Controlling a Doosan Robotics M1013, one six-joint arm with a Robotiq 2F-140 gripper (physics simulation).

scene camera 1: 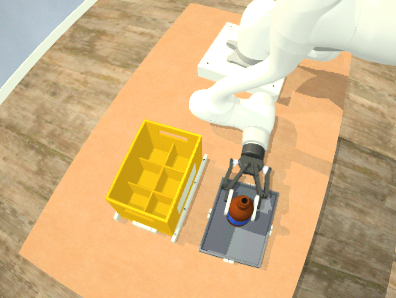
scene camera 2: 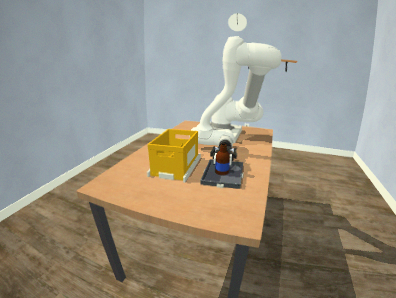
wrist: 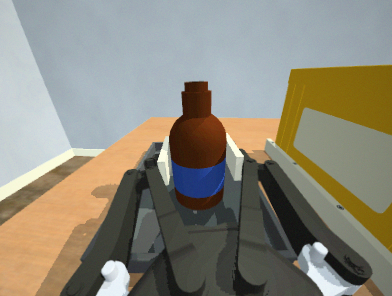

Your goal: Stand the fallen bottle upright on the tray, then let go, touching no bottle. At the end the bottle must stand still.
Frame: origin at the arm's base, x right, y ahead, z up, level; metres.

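Seen in the pictures: gripper, fingertip midpoint: (scene camera 1: 239, 216) (scene camera 2: 222, 161); arm's base, link origin: (scene camera 1: 254, 57) (scene camera 2: 220, 128).
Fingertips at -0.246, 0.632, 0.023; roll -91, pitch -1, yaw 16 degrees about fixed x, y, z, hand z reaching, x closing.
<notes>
Offsets run from my fingertips to a thing's top centre, as dx, dy, dz. "spot": to the spot under its first point. Level surfaces: height alone.
The brown bottle {+0.006, -0.021, +0.086} (scene camera 1: 241, 209) (scene camera 2: 222, 162) (wrist: 198, 145) with a blue label stands upright at the grey tray {-0.009, -0.004, -0.050} (scene camera 1: 245, 247) (scene camera 2: 210, 182) (wrist: 280, 244), over its floor. I cannot tell for certain whether its base touches the tray floor. My gripper (scene camera 1: 242, 207) (scene camera 2: 223, 159) (wrist: 197, 144) reaches in level from the robot's side and is shut on the bottle, with one white pad on each side of its body. In the wrist view the bottle's neck points straight up, and its base shows between the dark fingers.
A tall yellow crate {+0.265, +0.022, +0.100} (scene camera 1: 170, 220) (scene camera 2: 167, 165) (wrist: 340, 95) with compartments stands beside the tray, in a pale holder with a rail {spot: +0.160, +0.015, -0.050} (scene camera 1: 190, 200) (wrist: 325, 195). The robot's white base plate (scene camera 1: 212, 67) is at the far end of the wooden table {dz -0.075} (scene camera 1: 100, 200) (scene camera 2: 175, 210).
</notes>
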